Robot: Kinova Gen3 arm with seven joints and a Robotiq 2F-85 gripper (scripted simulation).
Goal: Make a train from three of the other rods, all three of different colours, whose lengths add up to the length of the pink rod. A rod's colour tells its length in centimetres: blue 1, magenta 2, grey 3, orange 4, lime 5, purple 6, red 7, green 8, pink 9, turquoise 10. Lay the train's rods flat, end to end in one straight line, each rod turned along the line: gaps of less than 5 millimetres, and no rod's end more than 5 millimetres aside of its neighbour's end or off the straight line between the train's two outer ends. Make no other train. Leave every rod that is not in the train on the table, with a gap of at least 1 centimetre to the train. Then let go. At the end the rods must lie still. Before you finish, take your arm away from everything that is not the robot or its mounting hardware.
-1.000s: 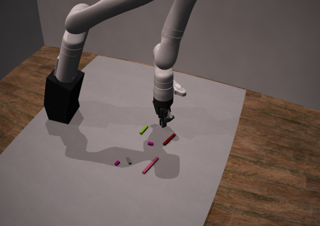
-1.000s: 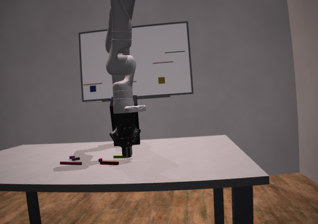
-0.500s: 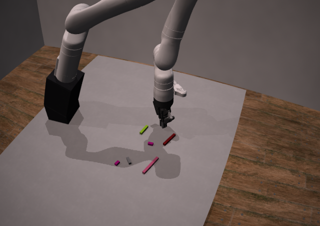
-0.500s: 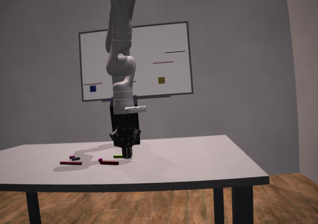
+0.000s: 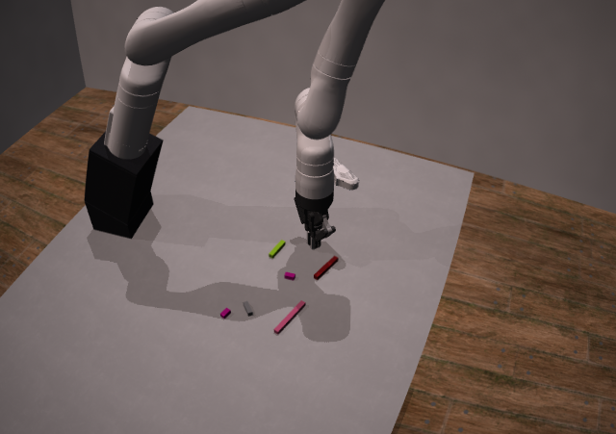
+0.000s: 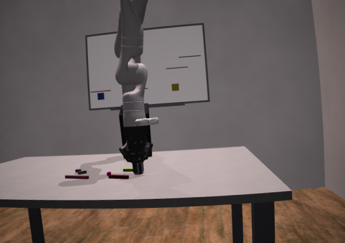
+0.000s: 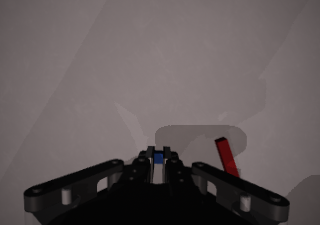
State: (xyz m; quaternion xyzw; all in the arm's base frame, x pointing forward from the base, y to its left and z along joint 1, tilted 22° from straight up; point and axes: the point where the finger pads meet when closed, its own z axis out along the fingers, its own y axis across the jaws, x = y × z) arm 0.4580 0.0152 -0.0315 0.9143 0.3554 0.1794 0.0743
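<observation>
The blue rod lies 1 cm below my hand. Also, from my hand: lime rod 7 cm behind, 3 cm to the right, 2 cm below; then pink rod 21 cm to the right, 2 cm below; then red rod 4 cm ahead, 6 cm to the right, 2 cm below.
</observation>
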